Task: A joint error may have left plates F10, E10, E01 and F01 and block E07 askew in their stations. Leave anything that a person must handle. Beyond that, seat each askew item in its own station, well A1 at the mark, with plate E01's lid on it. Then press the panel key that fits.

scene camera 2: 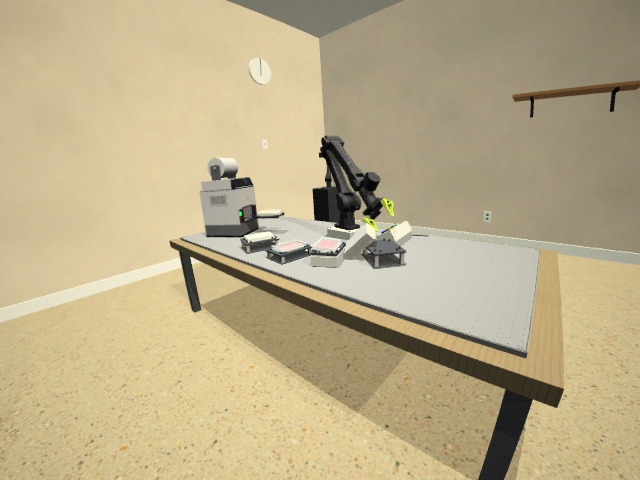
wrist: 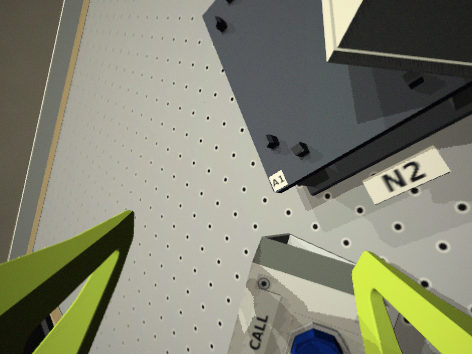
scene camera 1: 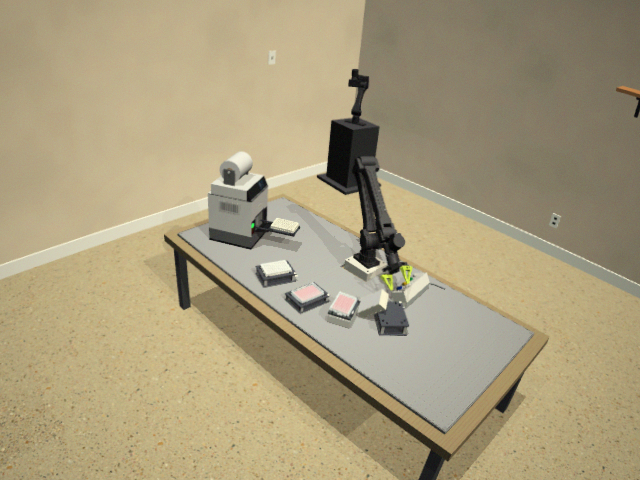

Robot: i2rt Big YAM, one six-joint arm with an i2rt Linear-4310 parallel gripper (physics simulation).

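Observation:
My gripper (scene camera 1: 399,285) (scene camera 2: 383,222) (wrist: 248,242) is open and empty above the button panel (scene camera 1: 415,290) (scene camera 2: 401,234) (wrist: 325,295). In the wrist view the panel's blue key (wrist: 315,342), beside the word CALL, is between and below the fingertips. The dark station N2 (scene camera 1: 393,320) (scene camera 2: 385,248) (wrist: 280,90) bears no plate on the part that shows; its A1 mark (wrist: 278,180) is visible. A pink plate (scene camera 1: 343,303) (scene camera 2: 328,244) sits on a pale base. Another pink plate (scene camera 1: 308,292) (scene camera 2: 291,246) and a white plate (scene camera 1: 275,267) (scene camera 2: 260,236) sit on dark stations. Their labels are too small to read.
A grey machine (scene camera 1: 235,214) (scene camera 2: 227,209) with a roll on top and a green light stands at the far left. A white plate (scene camera 1: 284,224) (scene camera 2: 270,212) lies on its extended tray. A cream slanted piece (scene camera 1: 383,300) (scene camera 2: 367,236) (wrist: 345,25) rises beside N2 and overhangs it in the wrist view.

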